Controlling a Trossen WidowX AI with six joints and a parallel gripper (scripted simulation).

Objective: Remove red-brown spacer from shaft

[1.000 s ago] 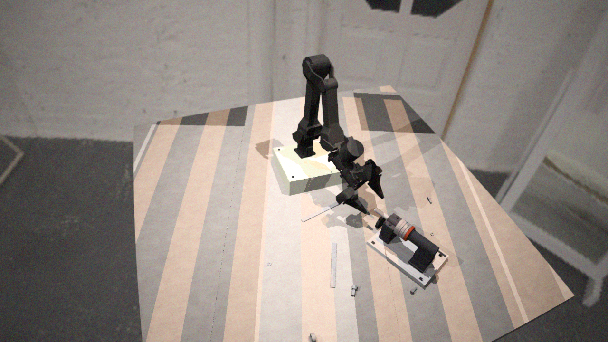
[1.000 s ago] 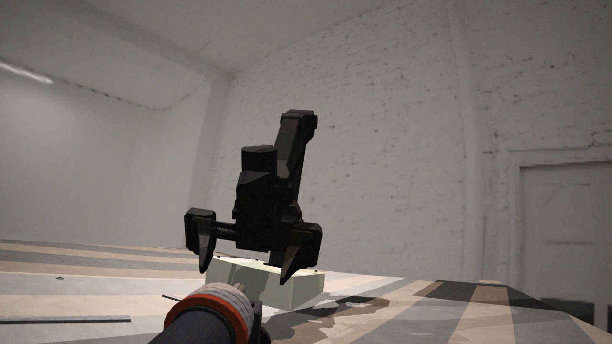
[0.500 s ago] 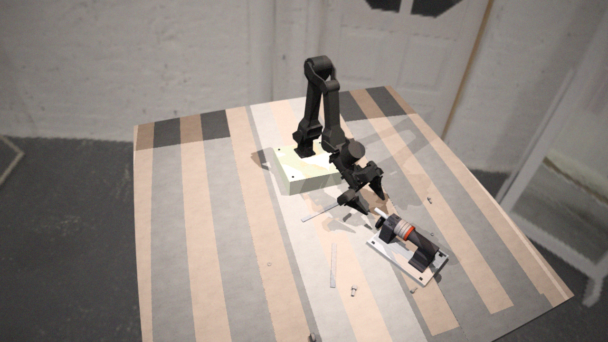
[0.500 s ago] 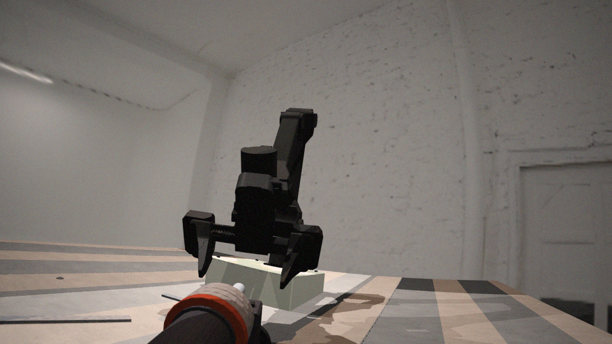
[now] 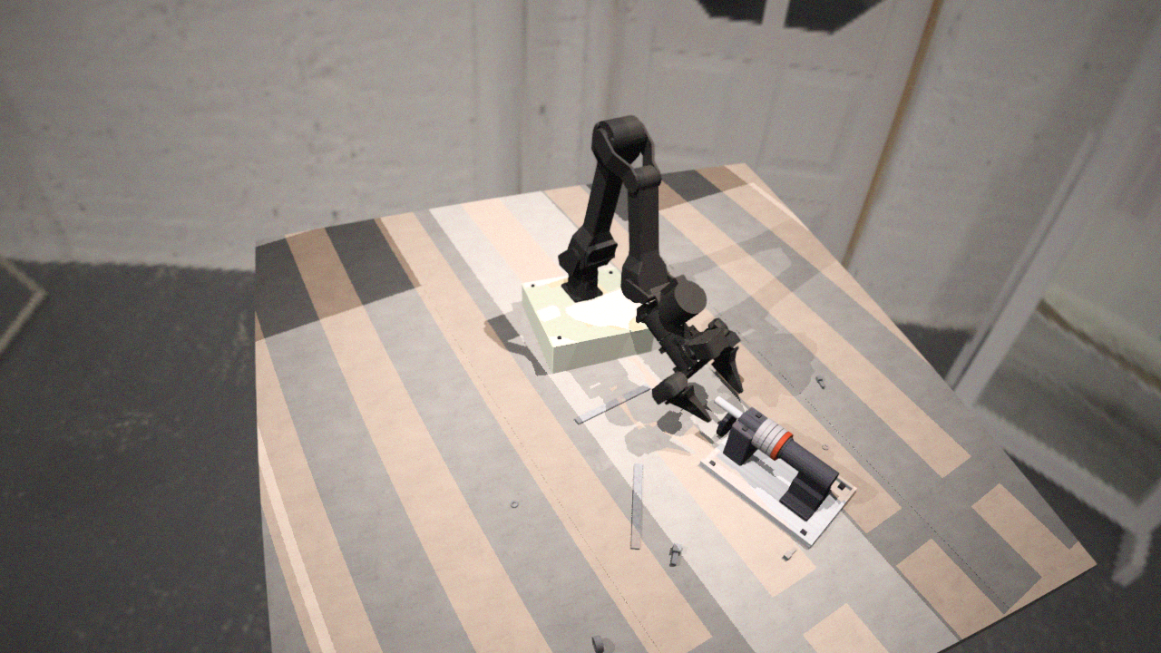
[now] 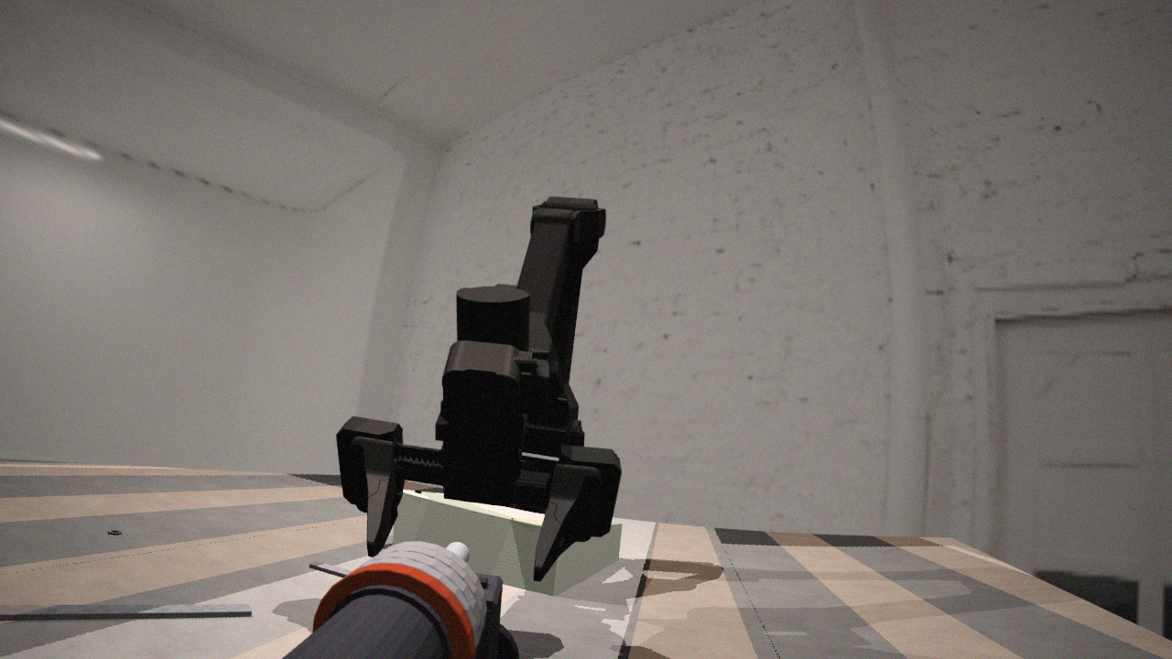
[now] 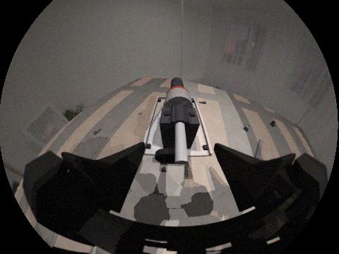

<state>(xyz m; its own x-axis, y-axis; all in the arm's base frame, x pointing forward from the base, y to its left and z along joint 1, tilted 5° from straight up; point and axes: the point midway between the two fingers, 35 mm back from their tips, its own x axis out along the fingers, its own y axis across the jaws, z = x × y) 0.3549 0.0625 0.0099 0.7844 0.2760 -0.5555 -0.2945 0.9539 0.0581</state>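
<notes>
Now: gripper tip 6 cm short of the pale shaft and 2 cm to the right of it. Round my gripper tip: red-brown spacer (11 cm ahead, 3 cm to the left).
</notes>
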